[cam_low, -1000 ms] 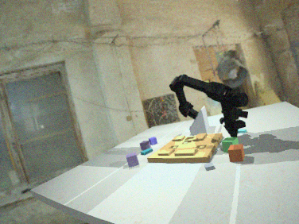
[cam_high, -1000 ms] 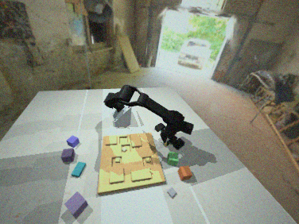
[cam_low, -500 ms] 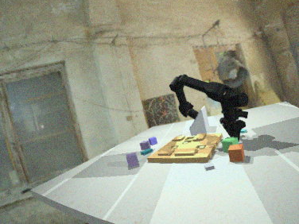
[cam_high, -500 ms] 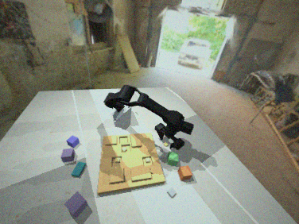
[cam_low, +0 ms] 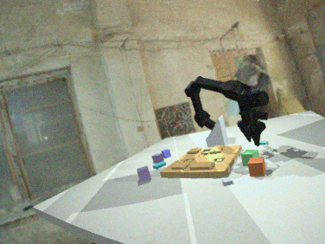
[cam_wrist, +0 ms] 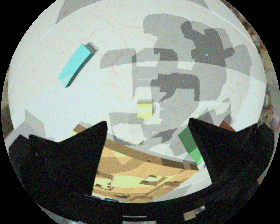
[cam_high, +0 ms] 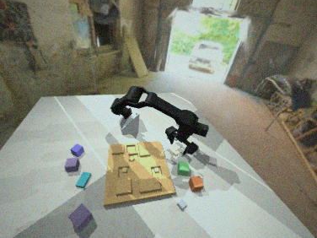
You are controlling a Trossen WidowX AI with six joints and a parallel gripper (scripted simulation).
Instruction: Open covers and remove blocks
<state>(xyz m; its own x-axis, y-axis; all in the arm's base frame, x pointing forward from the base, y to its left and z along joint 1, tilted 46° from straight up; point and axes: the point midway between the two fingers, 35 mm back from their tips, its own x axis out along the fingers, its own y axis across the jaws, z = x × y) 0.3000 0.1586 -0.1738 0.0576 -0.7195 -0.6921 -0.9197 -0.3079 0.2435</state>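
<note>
The tan puzzle board is 30 mm ahead of my gripper tip, 250 mm to the right of it and 20 mm below it. The rest, counted from my gripper tip: teal piece 120 mm behind, 30 mm to the left, 40 mm below; green block 100 mm ahead, 10 mm to the right, 20 mm below; orange block 190 mm ahead, 10 mm to the left, 20 mm below.
</note>
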